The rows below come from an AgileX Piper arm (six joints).
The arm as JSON. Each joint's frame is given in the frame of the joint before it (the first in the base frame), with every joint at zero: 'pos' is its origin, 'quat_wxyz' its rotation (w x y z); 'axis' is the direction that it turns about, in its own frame. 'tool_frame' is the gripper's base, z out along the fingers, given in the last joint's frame.
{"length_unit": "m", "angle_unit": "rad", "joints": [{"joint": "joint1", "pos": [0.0, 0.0, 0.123], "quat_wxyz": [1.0, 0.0, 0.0, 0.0], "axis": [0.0, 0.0, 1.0]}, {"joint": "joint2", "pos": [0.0, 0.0, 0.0], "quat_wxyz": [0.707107, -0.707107, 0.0, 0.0], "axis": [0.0, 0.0, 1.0]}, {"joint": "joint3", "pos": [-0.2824, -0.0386, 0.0], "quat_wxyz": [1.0, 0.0, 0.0, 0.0], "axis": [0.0, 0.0, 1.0]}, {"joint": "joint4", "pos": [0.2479, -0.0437, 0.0], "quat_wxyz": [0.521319, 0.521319, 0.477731, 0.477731], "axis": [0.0, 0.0, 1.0]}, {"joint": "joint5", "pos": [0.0, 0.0, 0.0], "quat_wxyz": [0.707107, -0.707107, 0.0, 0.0], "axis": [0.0, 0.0, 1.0]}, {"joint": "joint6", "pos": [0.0, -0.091, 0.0], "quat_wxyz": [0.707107, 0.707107, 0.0, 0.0], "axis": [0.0, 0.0, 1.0]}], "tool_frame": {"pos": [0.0, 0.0, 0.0], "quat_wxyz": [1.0, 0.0, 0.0, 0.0]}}
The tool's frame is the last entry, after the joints.
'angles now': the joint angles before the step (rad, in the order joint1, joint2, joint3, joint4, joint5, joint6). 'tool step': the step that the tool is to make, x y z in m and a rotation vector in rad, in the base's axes. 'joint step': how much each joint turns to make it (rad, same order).
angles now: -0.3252 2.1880 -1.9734 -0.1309 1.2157 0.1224
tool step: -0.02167 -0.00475 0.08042 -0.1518 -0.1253 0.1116
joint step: -0.0140 -0.1450 -0.0471 -0.0606 0.0037 -0.1325
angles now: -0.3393 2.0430 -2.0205 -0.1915 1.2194 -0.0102
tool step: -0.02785 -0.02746 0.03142 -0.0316 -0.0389 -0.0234
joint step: -0.0839 -0.0644 -0.0137 0.0151 0.0185 -0.0703
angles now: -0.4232 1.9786 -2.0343 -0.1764 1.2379 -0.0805
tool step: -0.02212 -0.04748 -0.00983 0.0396 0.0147 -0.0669
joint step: -0.1311 0.0207 0.0000 0.0573 0.0019 -0.0644
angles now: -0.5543 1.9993 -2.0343 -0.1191 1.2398 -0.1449
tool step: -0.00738 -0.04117 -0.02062 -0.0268 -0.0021 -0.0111
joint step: -0.0886 0.0574 -0.0074 0.0142 -0.0753 -0.0764
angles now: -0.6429 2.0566 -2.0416 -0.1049 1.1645 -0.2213
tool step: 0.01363 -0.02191 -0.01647 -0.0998 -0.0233 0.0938
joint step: -0.0196 0.0705 -0.0369 -0.0061 -0.1248 -0.1165
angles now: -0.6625 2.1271 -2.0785 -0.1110 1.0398 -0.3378
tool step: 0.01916 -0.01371 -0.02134 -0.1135 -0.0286 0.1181
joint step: 0.0000 0.0675 -0.0114 0.0007 -0.1608 -0.1242
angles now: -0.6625 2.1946 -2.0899 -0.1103 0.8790 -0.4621
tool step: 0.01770 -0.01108 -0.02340 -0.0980 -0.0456 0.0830
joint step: 0.0010 0.0653 -0.0005 0.0075 -0.1686 -0.0867
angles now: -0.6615 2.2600 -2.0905 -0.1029 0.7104 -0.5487
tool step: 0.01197 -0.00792 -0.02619 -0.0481 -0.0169 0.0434
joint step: 0.0000 0.0631 -0.0012 0.0058 -0.1082 -0.0481
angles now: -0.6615 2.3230 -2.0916 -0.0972 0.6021 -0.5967
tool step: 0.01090 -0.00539 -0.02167 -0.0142 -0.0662 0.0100
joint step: 0.0000 0.0540 0.0000 0.0369 -0.1158 -0.0112
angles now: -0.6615 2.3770 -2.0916 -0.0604 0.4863 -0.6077
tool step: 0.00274 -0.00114 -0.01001 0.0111 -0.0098 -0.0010
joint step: 0.0000 0.0209 -0.0001 0.0165 -0.0218 -0.0020
